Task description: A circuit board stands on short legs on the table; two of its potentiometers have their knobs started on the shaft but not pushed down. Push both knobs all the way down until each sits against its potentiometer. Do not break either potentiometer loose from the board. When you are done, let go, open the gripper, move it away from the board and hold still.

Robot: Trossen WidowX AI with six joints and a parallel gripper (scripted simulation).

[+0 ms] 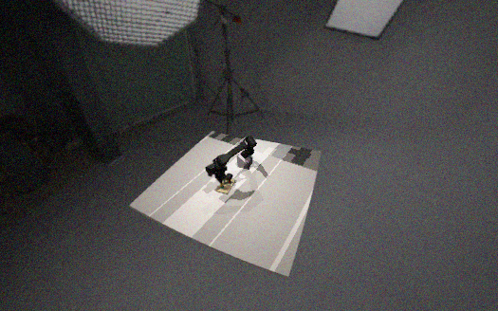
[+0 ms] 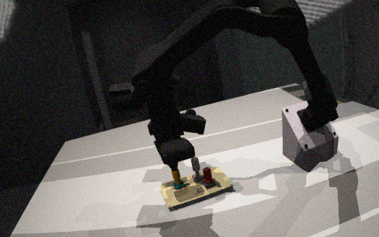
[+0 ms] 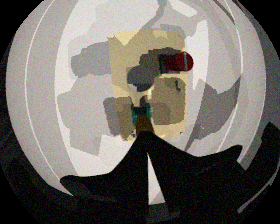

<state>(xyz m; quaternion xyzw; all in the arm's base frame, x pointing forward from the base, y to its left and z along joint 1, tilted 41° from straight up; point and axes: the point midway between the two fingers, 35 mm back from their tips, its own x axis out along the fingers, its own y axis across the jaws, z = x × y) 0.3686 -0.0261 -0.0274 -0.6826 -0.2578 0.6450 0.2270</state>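
Right now the yellow knob is 10 mm below my gripper tip. The rest, counted from my gripper tip: red knob 70 mm behind, 40 mm to the left, 10 mm below.
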